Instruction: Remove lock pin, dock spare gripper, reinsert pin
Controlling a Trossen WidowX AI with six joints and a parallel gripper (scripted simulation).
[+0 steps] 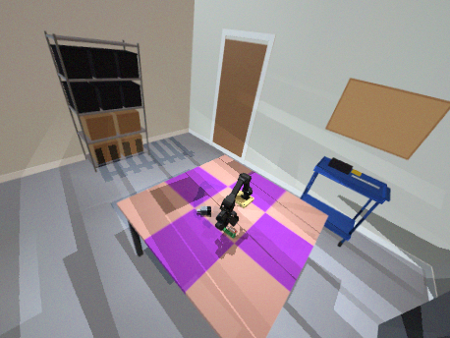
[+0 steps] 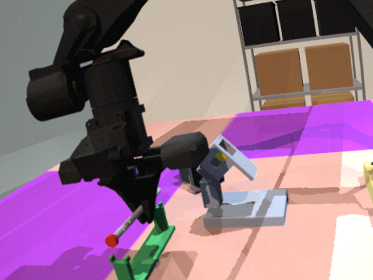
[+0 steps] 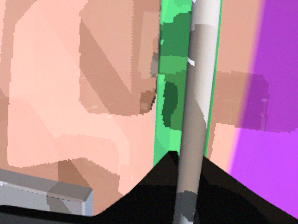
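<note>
Now: gripper tip 20 mm to the right of the green cradle and 10 mm above it. Round my gripper tip: spare gripper: 220 mm to the right, 10 mm below, 10 mm ahead; then mount: 90 mm to the right, 90 mm behind, 20 mm above.
</note>
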